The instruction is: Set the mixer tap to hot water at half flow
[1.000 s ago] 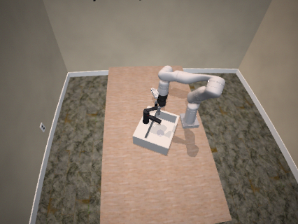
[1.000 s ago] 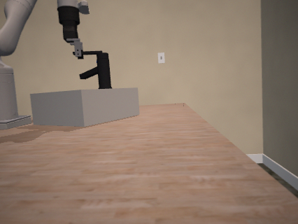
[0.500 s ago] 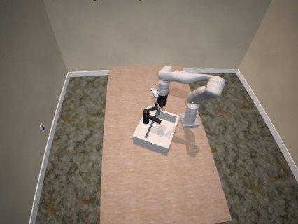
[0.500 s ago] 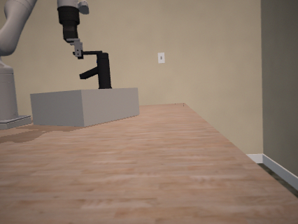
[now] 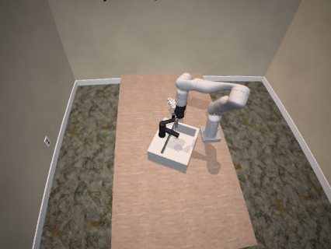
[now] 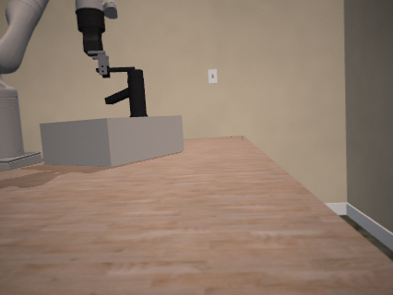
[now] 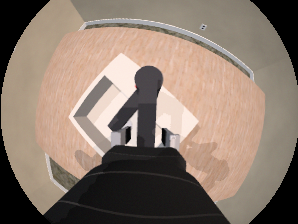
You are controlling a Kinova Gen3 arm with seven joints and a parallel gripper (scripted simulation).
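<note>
Right now the lever is 30 mm ahead of my hand and 10 mm to the left of it. Also, from my hand: white sink block 20 mm behind, 70 mm to the left, 230 mm below; then black mixer tap 60 mm ahead, 20 mm to the left, 40 mm below.
</note>
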